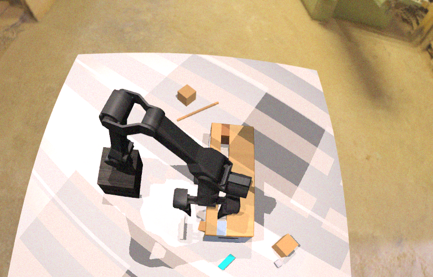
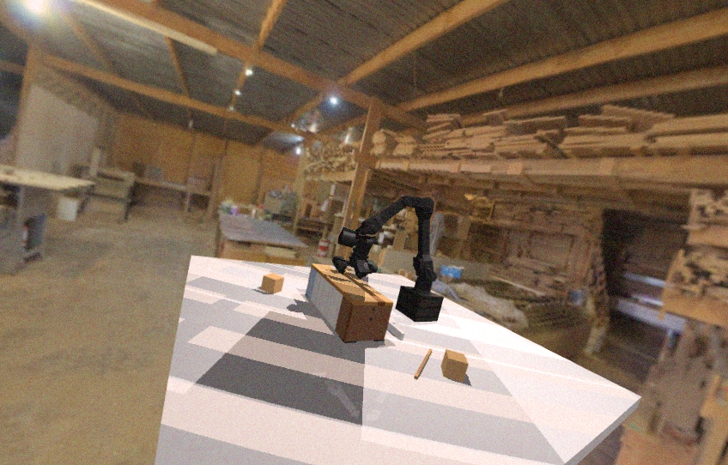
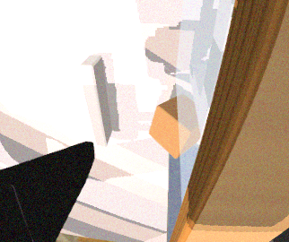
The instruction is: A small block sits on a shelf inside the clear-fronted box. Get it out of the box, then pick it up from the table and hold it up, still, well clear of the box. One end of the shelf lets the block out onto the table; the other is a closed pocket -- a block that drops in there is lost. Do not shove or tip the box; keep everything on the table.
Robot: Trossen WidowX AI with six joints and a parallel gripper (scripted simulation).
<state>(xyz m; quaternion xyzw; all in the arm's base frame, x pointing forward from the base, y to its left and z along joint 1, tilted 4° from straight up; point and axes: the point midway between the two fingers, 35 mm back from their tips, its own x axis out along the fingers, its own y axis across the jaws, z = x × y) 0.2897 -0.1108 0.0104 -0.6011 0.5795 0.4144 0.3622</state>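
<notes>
The small block is 5 cm below my gripper tip, 2 cm to the right of it and 1 cm ahead of it. Round my gripper tip: cyan piece 13 cm to the right, 10 cm ahead, 8 cm below; small grey block 28 cm ahead, 13 cm to the right, 8 cm below; tan box 13 cm to the left, 3 cm below, 3 cm ahead.
</notes>
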